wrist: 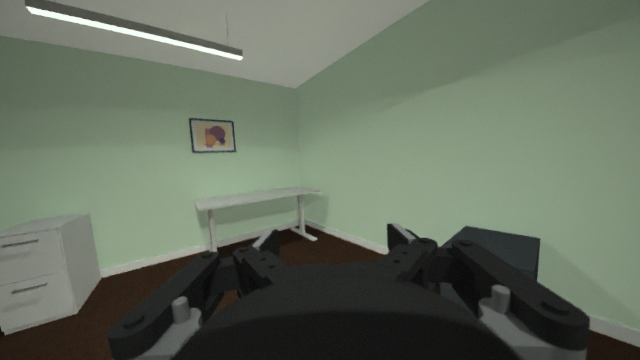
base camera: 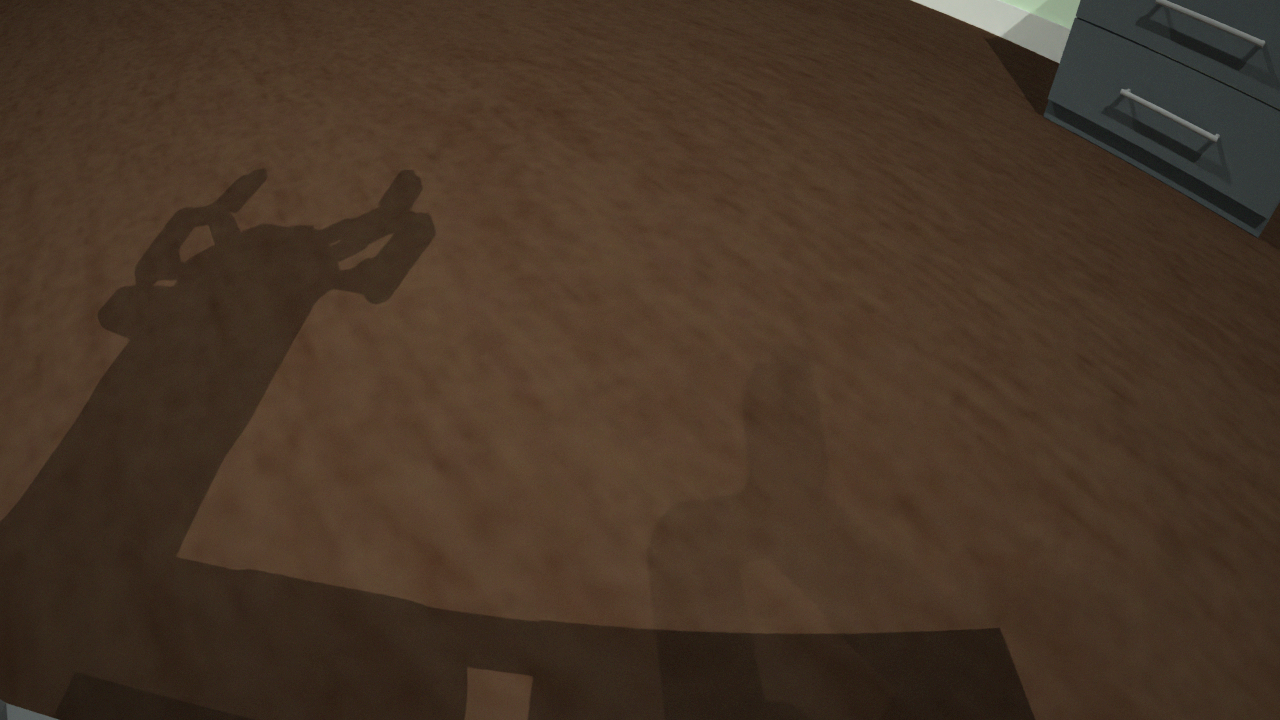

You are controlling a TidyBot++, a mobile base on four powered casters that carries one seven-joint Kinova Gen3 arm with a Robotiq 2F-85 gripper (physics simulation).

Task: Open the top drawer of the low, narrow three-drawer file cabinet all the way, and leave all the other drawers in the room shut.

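Places are measured from the arm's base along level axes (x back, y right, z up), in metres.
Where they show: gripper, fingertip midpoint: (wrist: 332,238).
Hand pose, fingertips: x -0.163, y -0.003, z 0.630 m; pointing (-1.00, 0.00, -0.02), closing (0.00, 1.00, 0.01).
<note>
After its pixels a point has its place.
A dark blue-grey cabinet (base camera: 1172,179) @(z -0.383, x -1.033, y 0.863 m) (wrist: 507,247) @(z 0.123, x -1.143, y 1.051 m) stands at the upper right of the base camera view and at the lower right of the wrist view. The base camera view shows two of its drawer fronts with silver bar handles, both shut; its upper part is cut off by the frame. In the wrist view its low, narrow top shows behind the right finger, and its front is mostly hidden. My gripper (wrist: 332,238) @(z 0.630, x -0.163, y -0.003 m) is open and empty, well away from the cabinet.
A white cabinet (wrist: 80,260) @(z -0.036, x -1.487, y -2.271 m) with two visible shut drawers stands at the left of the wrist view. A white table (wrist: 257,198) @(z 0.323, x -2.279, y -0.869 m) stands near the far corner. Green walls meet there. The arm's shadow falls on the brown floor (base camera: 581,358) @(z -0.397, x -0.493, y -0.035 m).
</note>
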